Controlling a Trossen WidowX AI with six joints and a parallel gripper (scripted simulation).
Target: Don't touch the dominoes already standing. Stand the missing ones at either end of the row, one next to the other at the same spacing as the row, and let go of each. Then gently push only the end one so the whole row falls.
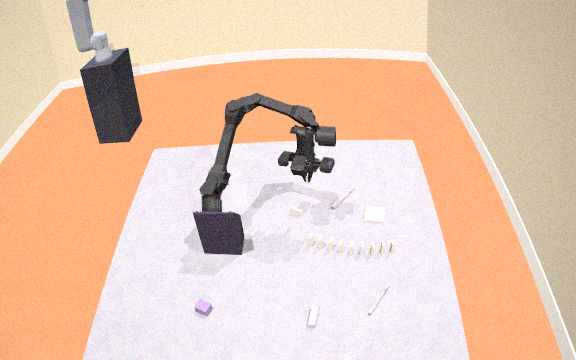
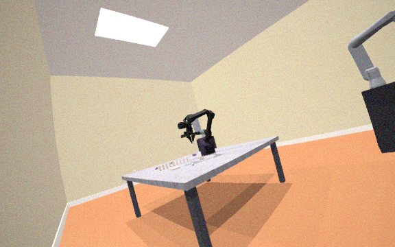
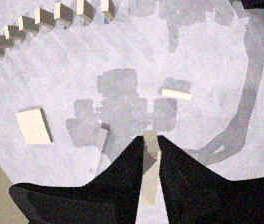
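Now: gripper tip 17 cm above the thin grey rod, 13 cm short of it and 11 cm to the right of it. The rest, counted from my gripper tip: flat square tile 25 cm ahead, 17 cm below, 1 cm to the left; then purple block 47 cm to the right, 32 cm behind, 16 cm below.
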